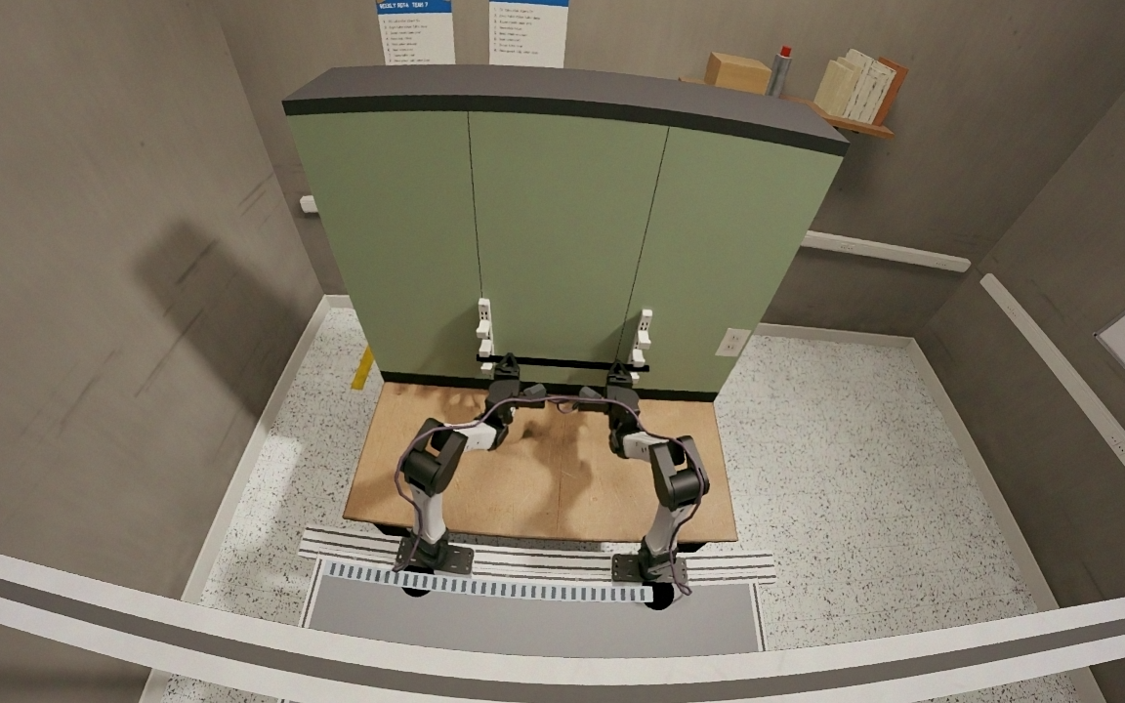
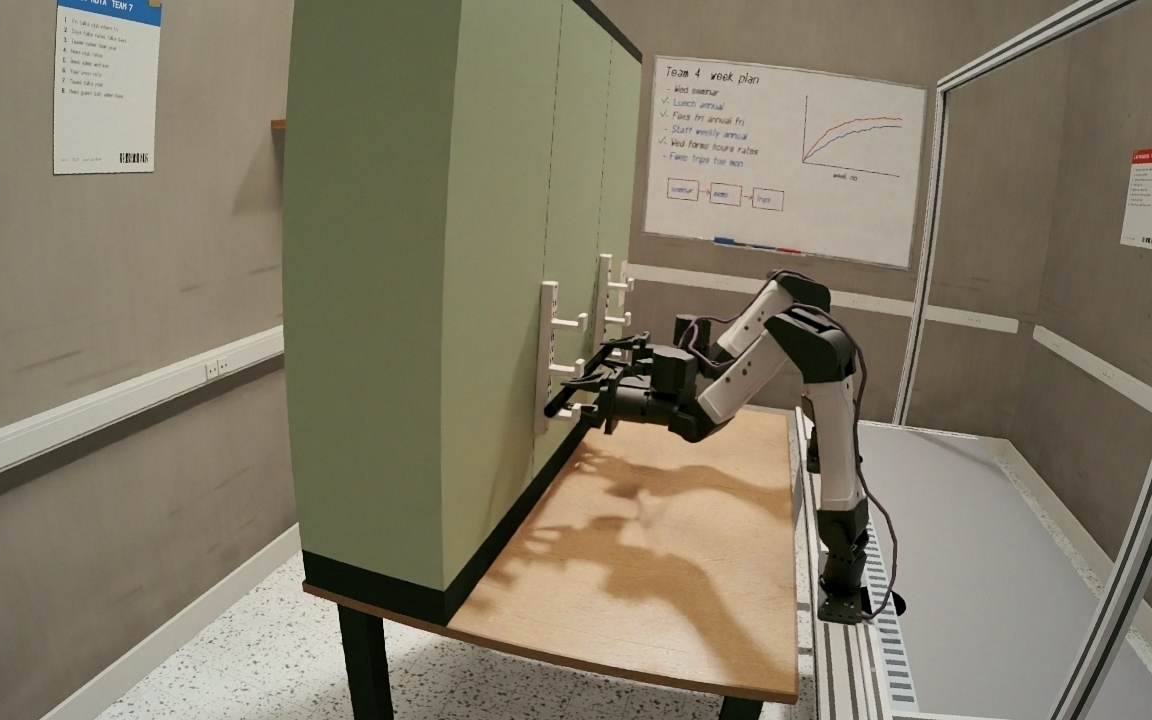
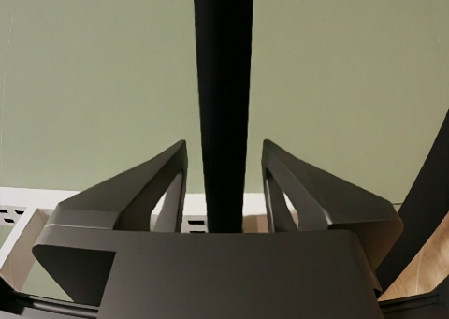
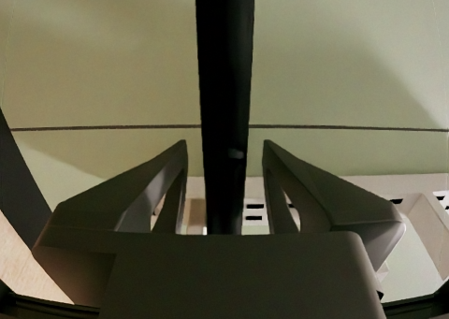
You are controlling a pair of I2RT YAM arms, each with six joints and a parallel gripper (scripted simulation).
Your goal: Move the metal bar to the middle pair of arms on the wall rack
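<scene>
Now: the black metal bar 150 mm to the right of my left hand. From my left hand the other things lie so: wall socket 620 mm to the right, 100 mm above, 30 mm ahead; then black base strip 170 mm below, 120 mm to the right, 30 mm ahead; then green wall panel 250 mm above, 140 mm ahead, 110 mm to the right.
</scene>
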